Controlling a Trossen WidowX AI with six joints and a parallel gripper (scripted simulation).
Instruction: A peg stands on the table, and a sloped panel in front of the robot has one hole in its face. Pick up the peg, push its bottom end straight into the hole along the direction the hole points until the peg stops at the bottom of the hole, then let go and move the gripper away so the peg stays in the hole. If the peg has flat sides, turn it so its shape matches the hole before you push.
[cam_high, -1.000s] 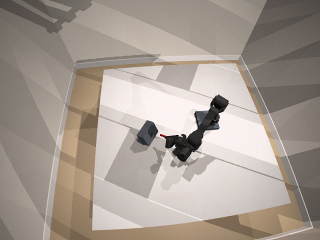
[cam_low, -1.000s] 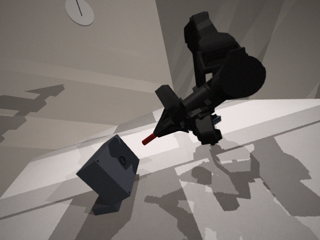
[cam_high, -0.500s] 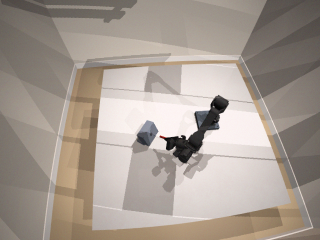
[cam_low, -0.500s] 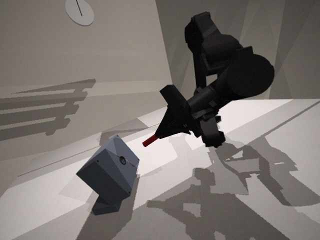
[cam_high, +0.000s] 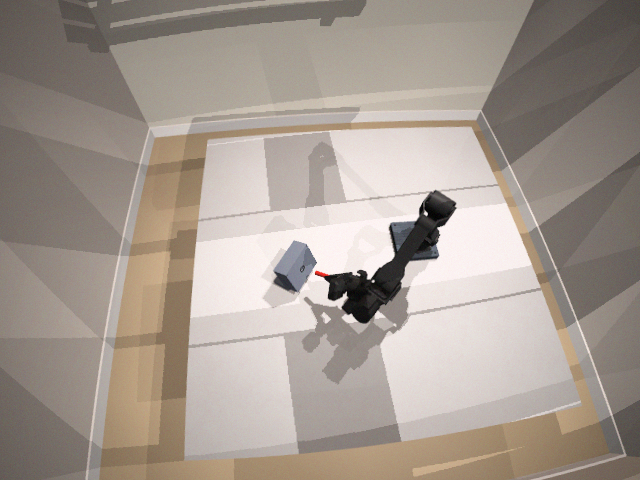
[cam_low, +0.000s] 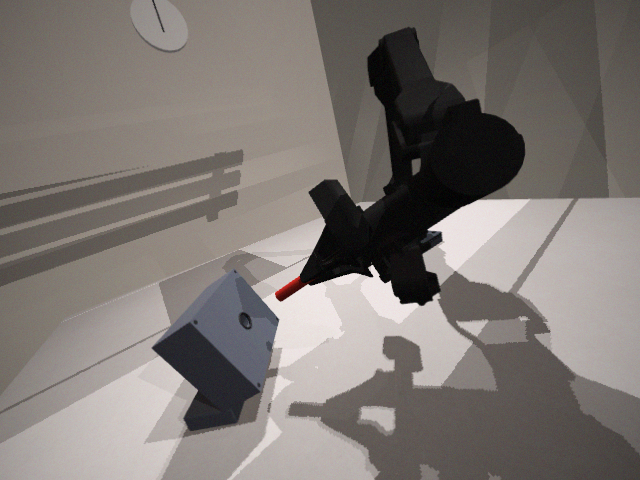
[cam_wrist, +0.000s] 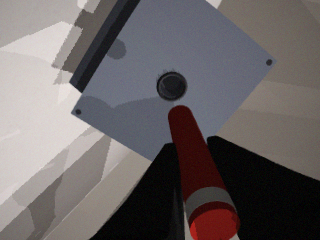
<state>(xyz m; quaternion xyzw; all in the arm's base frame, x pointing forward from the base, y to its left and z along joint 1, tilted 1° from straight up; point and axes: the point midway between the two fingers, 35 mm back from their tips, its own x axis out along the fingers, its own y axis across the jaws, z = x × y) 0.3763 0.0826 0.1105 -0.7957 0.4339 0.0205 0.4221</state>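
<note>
My gripper tip is 8 cm to the left of the sloped panel, 8 cm short of it and 5 cm above it. The rest, counted from my gripper tip: red peg: 1 cm to the left, 1 cm behind, 1 cm above.
</note>
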